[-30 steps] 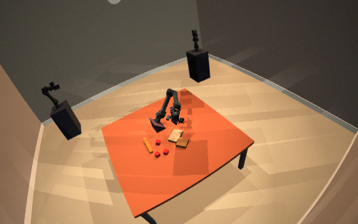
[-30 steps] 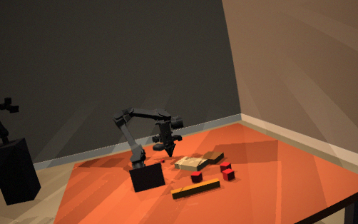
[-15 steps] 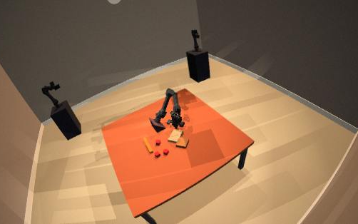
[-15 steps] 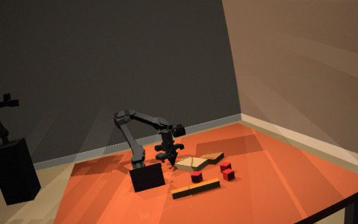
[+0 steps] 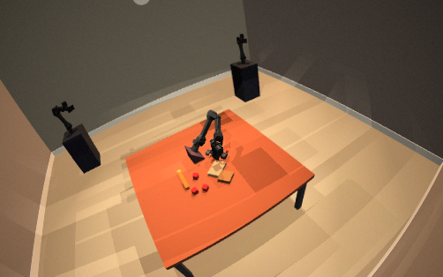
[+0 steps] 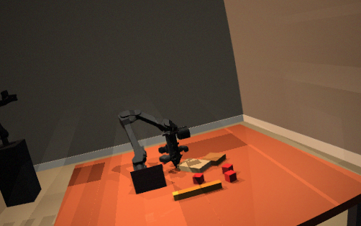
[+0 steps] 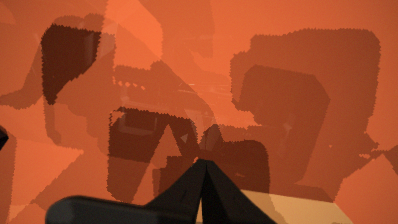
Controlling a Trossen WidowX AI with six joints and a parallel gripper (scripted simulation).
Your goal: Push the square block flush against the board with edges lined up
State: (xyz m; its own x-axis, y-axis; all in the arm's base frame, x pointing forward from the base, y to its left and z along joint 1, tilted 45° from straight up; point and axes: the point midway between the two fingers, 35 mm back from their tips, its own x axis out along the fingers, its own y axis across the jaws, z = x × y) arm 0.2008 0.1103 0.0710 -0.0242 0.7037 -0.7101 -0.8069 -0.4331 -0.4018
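Right now the pale board is 90 mm ahead of my gripper tip, 50 mm to the right of it and 10 mm above it. Round my gripper tip: brown square block 210 mm ahead, 40 mm to the right, 10 mm above; yellow bar 20 mm ahead, 340 mm to the right, 10 mm above.
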